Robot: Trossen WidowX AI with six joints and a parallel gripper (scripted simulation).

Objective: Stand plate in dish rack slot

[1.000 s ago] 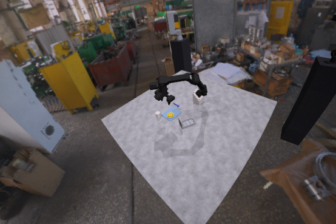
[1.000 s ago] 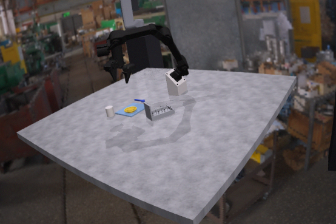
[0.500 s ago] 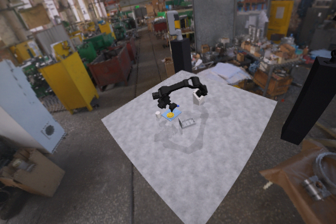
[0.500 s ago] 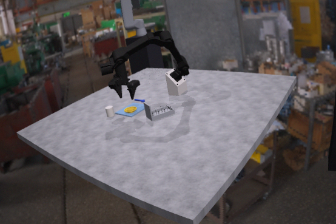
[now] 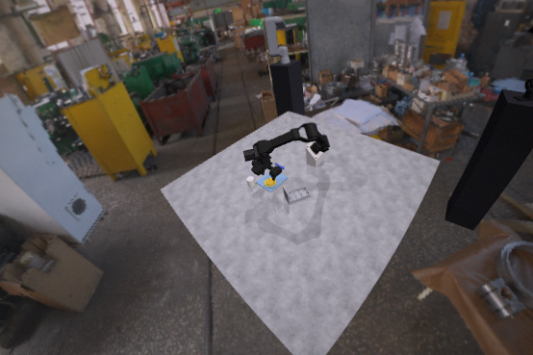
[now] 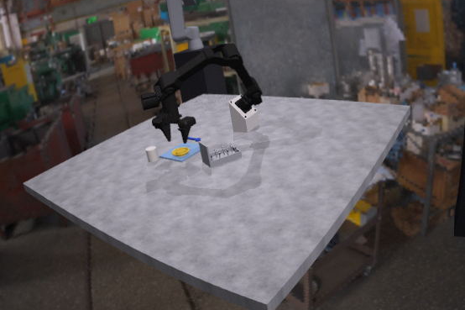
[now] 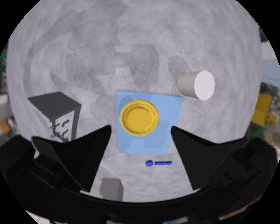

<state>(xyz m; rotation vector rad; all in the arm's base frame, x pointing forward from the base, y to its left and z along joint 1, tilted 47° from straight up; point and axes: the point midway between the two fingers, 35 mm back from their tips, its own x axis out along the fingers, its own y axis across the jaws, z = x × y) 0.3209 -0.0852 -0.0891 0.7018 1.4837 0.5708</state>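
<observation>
The yellow plate is 4 cm below my gripper tip. Round my gripper tip: light blue mat 6 cm below, 4 cm behind, 1 cm to the right; then white cup 10 cm to the right, 6 cm ahead, 3 cm below; then blue spoon 16 cm behind, 5 cm below, 4 cm to the right.
</observation>
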